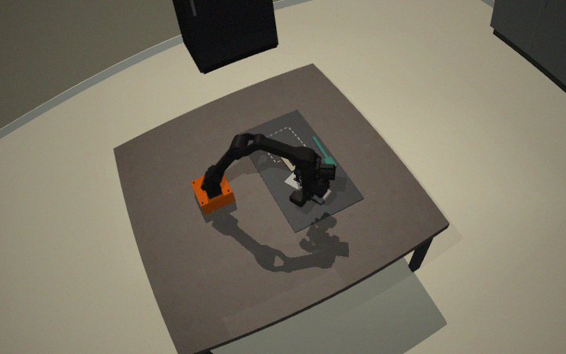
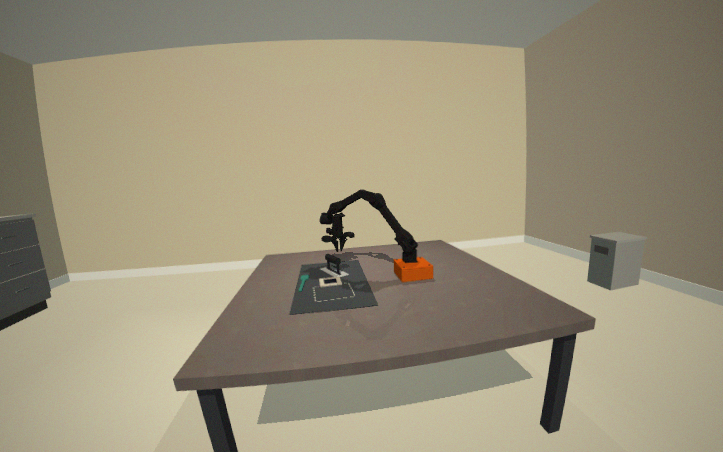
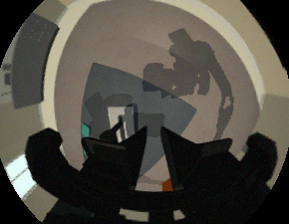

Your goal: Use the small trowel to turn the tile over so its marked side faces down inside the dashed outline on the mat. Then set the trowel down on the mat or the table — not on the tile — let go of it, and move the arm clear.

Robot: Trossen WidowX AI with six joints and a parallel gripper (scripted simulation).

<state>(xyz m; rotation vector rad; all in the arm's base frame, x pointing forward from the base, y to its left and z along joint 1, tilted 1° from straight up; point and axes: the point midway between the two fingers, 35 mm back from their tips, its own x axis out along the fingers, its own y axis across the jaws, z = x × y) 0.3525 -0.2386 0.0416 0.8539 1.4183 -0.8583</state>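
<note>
My gripper tip is 50 mm short of the small trowel, 90 mm to the right of it and 40 mm above it. Round my gripper tip: tile 50 mm ahead, 280 mm to the left, 80 mm below; then teal trowel 190 mm ahead, 240 mm to the left, 80 mm below.
</note>
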